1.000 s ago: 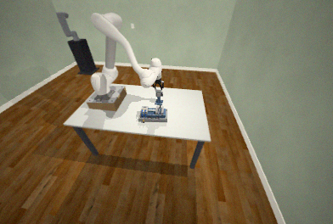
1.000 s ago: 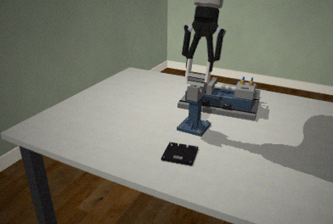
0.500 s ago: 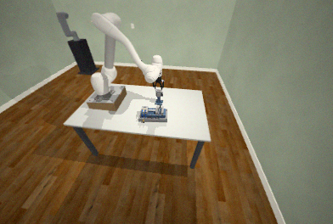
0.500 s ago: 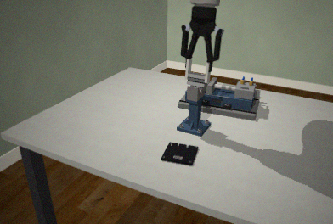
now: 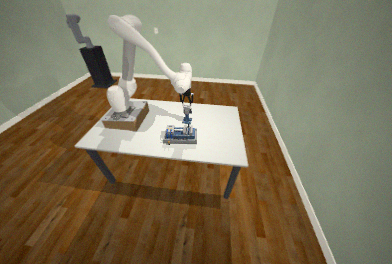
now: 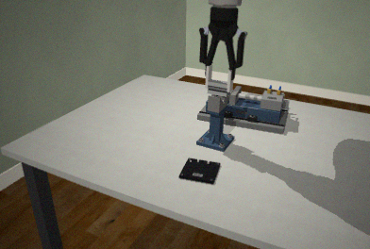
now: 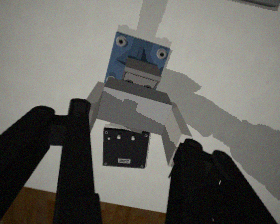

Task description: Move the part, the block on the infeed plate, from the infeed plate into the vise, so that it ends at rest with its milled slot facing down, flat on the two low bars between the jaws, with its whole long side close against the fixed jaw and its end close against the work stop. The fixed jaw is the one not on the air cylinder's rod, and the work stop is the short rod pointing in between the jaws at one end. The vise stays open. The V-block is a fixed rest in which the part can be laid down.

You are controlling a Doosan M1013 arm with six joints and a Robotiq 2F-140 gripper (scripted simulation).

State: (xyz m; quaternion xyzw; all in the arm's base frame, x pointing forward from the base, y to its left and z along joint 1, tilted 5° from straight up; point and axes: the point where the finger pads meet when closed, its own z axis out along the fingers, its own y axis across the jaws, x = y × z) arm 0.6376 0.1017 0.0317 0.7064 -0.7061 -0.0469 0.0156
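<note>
Now: the part 30 mm below my hand and 10 mm to the left of it. Also, from my hand: work stop: 160 mm to the right, 110 mm below, 50 mm ahead; blue foot: 200 mm below; blue v-block stand: 140 mm below.
</note>
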